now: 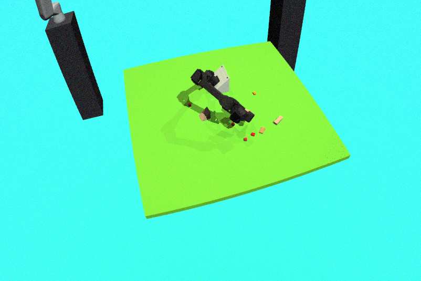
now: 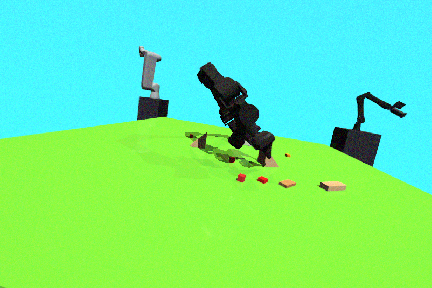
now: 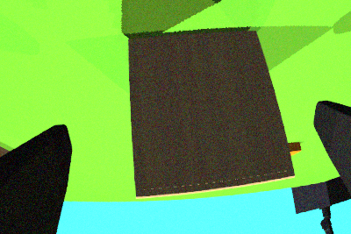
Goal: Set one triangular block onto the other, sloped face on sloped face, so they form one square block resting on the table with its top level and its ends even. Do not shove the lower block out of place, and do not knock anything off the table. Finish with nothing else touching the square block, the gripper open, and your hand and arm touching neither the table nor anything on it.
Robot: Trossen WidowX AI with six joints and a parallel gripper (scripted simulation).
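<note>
Now: gripper tip 20 mm above the triangular block, 10 mm to the right of it and 10 mm past it. From my gripper tip the other things lie so: tiny orange block (190 mm behind, 130 mm to the left, 30 mm below).
</note>
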